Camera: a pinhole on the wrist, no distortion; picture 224 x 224 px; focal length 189.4 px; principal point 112.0 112.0 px. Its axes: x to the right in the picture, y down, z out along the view. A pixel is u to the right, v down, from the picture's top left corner.
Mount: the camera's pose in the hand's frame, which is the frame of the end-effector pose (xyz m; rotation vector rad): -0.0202 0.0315 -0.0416 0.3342 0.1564 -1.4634
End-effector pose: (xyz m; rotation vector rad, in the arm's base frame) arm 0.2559 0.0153 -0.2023 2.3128 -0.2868 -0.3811
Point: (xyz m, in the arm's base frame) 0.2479 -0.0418 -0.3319
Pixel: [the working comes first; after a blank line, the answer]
In the camera's frame: 0.0353 0.0695 0.1803

149 185
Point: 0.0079 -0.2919 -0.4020
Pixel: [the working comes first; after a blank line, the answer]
In the camera's frame: -0.2038 -0.0124 0.4276

22 106
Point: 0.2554 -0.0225 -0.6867
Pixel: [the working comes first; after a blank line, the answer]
In the camera's frame: 0.2307 0.1439 0.4676

205 170
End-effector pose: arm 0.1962 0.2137 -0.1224 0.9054 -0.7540 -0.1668
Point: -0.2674 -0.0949 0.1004
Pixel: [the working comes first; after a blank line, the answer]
In the camera's frame: -0.2247 0.0117 0.5951

40 116
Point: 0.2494 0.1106 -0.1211
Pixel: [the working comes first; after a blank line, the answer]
In the camera's frame: 0.0870 0.1055 0.0927

outside the picture
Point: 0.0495 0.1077 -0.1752
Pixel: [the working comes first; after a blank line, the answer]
In the camera's frame: 0.0422 -0.0530 0.2182

149 66
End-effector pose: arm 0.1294 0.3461 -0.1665 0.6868 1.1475 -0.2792
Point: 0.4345 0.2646 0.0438
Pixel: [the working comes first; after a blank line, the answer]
In the camera's frame: -0.2554 0.0000 0.3079

outside the picture
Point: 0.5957 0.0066 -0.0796
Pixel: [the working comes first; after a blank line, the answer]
In the camera's frame: -0.1706 0.1611 0.5812

56 164
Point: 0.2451 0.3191 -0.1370
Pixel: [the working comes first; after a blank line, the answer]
In the camera's frame: -0.0615 0.0569 0.1327

24 193
